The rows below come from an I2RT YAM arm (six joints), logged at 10 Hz.
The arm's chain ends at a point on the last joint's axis. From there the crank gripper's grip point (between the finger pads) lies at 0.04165 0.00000 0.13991 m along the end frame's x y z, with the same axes.
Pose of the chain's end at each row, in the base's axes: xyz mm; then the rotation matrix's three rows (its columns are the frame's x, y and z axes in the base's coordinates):
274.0, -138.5, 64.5; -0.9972, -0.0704, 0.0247; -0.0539, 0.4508, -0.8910; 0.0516, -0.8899, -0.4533
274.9, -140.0, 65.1; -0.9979, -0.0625, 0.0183; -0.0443, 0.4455, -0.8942; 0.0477, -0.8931, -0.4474
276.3, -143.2, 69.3; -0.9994, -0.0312, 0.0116; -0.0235, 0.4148, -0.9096; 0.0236, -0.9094, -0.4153
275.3, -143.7, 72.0; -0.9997, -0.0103, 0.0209; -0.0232, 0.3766, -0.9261; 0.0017, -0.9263, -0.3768
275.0, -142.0, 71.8; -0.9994, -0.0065, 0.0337; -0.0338, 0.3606, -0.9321; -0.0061, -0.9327, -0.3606
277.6, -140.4, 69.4; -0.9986, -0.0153, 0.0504; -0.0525, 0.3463, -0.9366; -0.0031, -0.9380, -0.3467
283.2, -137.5, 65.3; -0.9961, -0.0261, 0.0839; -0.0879, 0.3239, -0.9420; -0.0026, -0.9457, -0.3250
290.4, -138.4, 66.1; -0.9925, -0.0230, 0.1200; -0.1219, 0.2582, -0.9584; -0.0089, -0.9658, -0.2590
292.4, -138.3, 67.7; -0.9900, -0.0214, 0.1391; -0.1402, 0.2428, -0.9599; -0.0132, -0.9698, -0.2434
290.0, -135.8, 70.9; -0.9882, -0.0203, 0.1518; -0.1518, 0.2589, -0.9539; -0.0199, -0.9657, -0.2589
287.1, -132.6, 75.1; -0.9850, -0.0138, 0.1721; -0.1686, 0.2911, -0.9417; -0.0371, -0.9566, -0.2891
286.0, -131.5, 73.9; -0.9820, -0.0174, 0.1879; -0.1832, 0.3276, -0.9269; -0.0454, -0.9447, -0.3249
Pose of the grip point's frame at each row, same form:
235.9, -265.4, 3.2; -0.9972, -0.0704, 0.0247; -0.0539, 0.4508, -0.8910; 0.0516, -0.8899, -0.4533
235.9, -267.0, 4.5; -0.9979, -0.0625, 0.0183; -0.0443, 0.4455, -0.8942; 0.0477, -0.8931, -0.4474
236.3, -271.4, 12.2; -0.9994, -0.0312, 0.0116; -0.0235, 0.4148, -0.9096; 0.0236, -0.9094, -0.4153
236.6, -274.2, 19.4; -0.9997, -0.0103, 0.0209; -0.0232, 0.3766, -0.9261; 0.0017, -0.9263, -0.3768
238.1, -273.8, 21.1; -0.9994, -0.0065, 0.0337; -0.0338, 0.3606, -0.9321; -0.0061, -0.9327, -0.3606
243.1, -273.6, 20.8; -0.9986, -0.0153, 0.0504; -0.0525, 0.3463, -0.9366; -0.0031, -0.9380, -0.3467
253.5, -273.0, 19.7; -0.9961, -0.0261, 0.0839; -0.0879, 0.3239, -0.9420; -0.0026, -0.9457, -0.3250
265.9, -277.6, 29.5; -0.9925, -0.0230, 0.1200; -0.1219, 0.2582, -0.9584; -0.0089, -0.9658, -0.2590
270.6, -278.4, 33.1; -0.9900, -0.0214, 0.1391; -0.1402, 0.2428, -0.9599; -0.0132, -0.9698, -0.2434
270.1, -275.6, 33.8; -0.9882, -0.0203, 0.1518; -0.1518, 0.2589, -0.9539; -0.0199, -0.9657, -0.2589
270.2, -271.4, 33.1; -0.9850, -0.0138, 0.1721; -0.1686, 0.2911, -0.9417; -0.0371, -0.9566, -0.2891
271.4, -268.8, 26.6; -0.9820, -0.0174, 0.1879; -0.1832, 0.3276, -0.9269; -0.0454, -0.9447, -0.3249

